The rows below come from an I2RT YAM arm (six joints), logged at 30 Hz.
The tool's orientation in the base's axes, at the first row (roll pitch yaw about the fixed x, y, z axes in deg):
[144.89 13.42 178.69]
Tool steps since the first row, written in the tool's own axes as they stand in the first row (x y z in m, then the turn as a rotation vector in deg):
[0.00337 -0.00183 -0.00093 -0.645 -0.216 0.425]
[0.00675 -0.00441 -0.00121 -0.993 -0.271 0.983]
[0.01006 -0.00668 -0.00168 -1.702 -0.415 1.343]
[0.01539 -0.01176 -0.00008 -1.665 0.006 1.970]
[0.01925 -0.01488 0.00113 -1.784 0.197 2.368]
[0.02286 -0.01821 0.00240 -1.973 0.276 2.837]
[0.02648 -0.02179 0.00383 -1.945 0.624 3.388]
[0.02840 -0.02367 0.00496 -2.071 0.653 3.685]
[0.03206 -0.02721 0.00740 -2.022 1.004 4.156]
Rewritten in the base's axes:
[-0.00326 -0.00196 -0.00107 0.738 0.051 -0.309]
[-0.00630 -0.00416 -0.00307 1.196 0.316 -0.703]
[-0.00936 -0.00622 -0.00474 1.975 0.388 -0.906]
[-0.01363 -0.00936 -0.01009 2.018 1.092 -1.178]
[-0.01678 -0.01114 -0.01369 2.193 1.473 -1.360]
[-0.01965 -0.01307 -0.01740 2.463 1.802 -1.645]
[-0.02247 -0.01511 -0.02138 2.507 2.402 -1.895]
[-0.02389 -0.01597 -0.02378 2.687 2.593 -2.086]
[-0.02655 -0.01740 -0.02855 2.695 3.151 -2.276]

